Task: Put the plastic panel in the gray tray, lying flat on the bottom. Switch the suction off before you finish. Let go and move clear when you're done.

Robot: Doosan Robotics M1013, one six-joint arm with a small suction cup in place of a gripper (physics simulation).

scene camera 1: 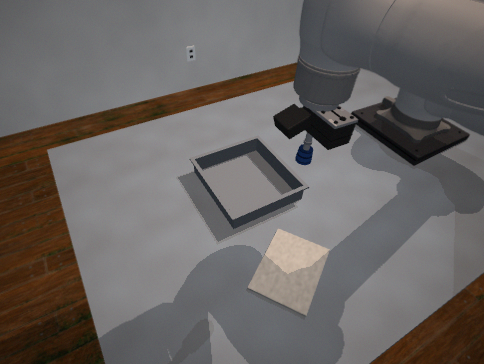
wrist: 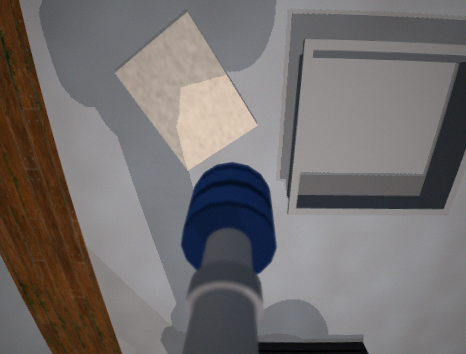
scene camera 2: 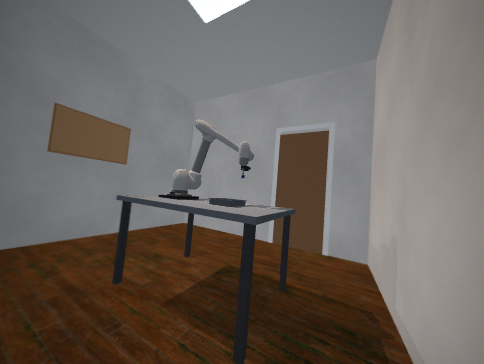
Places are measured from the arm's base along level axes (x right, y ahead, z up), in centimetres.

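Where they show: hand, tool point: [scene camera 1: 303, 159] [wrist: 231, 198] [scene camera 2: 242, 178]; arm's base, link origin: [scene camera 1: 411, 122] [scene camera 2: 179, 195].
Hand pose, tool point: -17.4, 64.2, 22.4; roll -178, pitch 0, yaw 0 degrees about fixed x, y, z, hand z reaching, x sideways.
Observation:
Each offset is from my tool point to the top centre of the thing, as dx, dy, dz. Level surfaces: height alone.
The plastic panel @(-7.2, +3.6, -24.5) [scene camera 1: 290, 272] [wrist: 187, 92] is a beige, mottled rectangular plate. It lies flat on the table, turned at an angle and partly in the arm's shadow. The gray tray @(+19.9, -0.7, -20.2) [scene camera 1: 270, 208] [scene camera 2: 227, 202] [wrist: 370, 202] is a shallow square box with dark inner walls, and its bottom is bare. The panel is outside the tray, a little apart from it. My suction cup [scene camera 1: 304, 159] [scene camera 2: 243, 176] [wrist: 230, 205] is blue and hangs in the air well above the table, with nothing attached. In the wrist view it appears below the panel and left of the tray.
The table @(dz -25.1) [scene camera 1: 125, 190] [scene camera 2: 200, 208] is light gray, with wooden floor [scene camera 1: 30, 215] [wrist: 55, 225] beyond its edges. The arm's dark base plate [scene camera 1: 415, 154] [scene camera 2: 167, 196] stands on the table at the right in scene camera 1. The arm's shadow falls across the table.

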